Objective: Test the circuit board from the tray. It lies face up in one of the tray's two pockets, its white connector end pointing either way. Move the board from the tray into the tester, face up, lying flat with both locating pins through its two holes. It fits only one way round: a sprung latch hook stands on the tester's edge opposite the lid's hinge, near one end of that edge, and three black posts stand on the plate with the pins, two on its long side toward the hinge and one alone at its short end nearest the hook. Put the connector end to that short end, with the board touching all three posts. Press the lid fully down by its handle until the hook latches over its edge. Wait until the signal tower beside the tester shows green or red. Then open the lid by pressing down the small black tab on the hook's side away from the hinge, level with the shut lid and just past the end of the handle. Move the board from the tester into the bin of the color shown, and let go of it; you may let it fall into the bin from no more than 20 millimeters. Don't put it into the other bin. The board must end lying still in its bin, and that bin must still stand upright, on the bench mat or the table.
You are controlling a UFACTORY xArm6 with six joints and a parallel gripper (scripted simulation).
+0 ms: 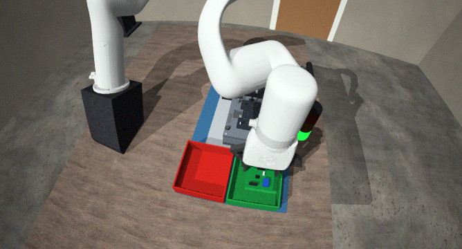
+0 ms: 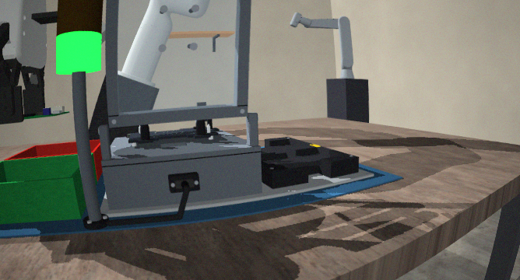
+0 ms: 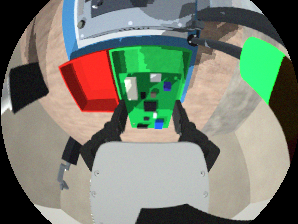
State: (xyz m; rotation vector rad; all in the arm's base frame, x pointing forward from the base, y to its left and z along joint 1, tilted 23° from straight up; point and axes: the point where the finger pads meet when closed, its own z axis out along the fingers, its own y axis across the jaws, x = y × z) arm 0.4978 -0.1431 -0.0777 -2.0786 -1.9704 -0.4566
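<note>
Now: the green bin 11 cm below my hand. From my hand the other things lie so: plate: 21 cm to the left, 5 cm below, 3 cm behind; then red bin: 15 cm behind, 11 cm below, 1 cm to the left; then green circuit board: 1 cm below.
</note>
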